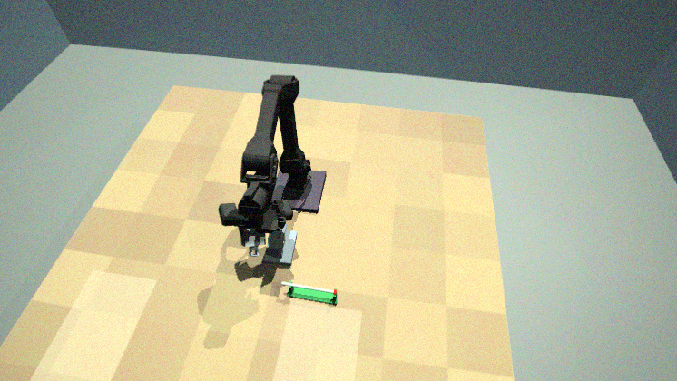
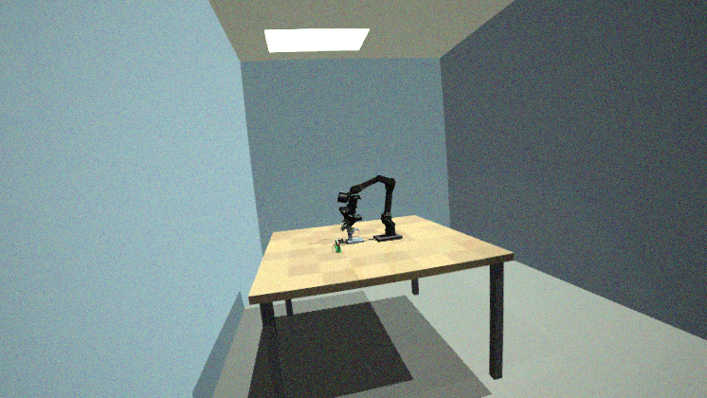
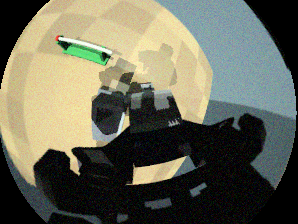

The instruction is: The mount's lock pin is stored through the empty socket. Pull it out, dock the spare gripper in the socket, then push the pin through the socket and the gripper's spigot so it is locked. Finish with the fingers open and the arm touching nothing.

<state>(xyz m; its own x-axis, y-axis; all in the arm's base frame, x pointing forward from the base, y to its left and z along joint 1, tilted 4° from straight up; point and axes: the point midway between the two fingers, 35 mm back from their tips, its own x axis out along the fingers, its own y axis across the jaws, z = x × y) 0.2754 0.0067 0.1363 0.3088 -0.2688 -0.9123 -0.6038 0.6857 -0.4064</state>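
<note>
The spare gripper lies 1 cm ahead of my gripper tip, 1 cm to the left of it and 1 cm above it. Round my gripper tip: grey mount 3 cm behind, 6 cm to the left, 6 cm below; green holder 7 cm ahead, 21 cm to the left, 9 cm below.
</note>
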